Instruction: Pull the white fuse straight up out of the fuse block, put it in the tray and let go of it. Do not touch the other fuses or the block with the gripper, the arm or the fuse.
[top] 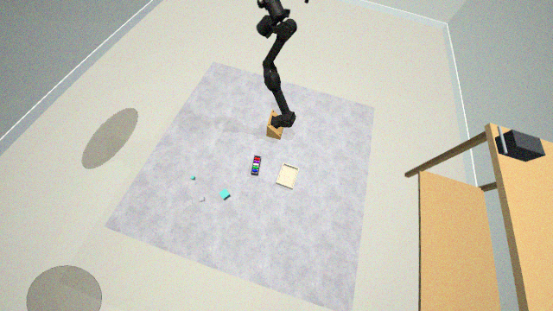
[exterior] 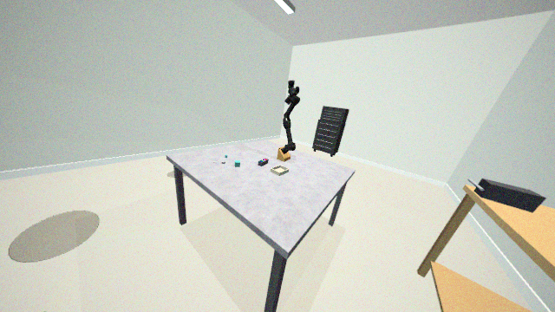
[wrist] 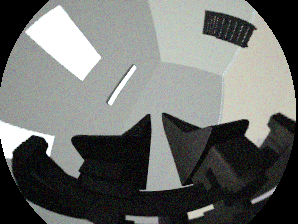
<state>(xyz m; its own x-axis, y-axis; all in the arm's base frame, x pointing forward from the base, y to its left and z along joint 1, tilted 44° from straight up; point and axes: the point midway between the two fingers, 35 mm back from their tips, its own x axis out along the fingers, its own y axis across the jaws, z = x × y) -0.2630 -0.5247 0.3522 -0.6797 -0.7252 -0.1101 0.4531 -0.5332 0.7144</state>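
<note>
The white fuse lies 510 mm ahead of my gripper tip, 90 mm to the left of it and 720 mm below it. From my gripper tip the other things lie so: cream tray (540 mm ahead, 290 mm to the left, 740 mm below); teal cube (710 mm ahead, 40 mm to the right, 720 mm below); small teal piece (650 mm ahead, 240 mm to the right, 730 mm below).
</note>
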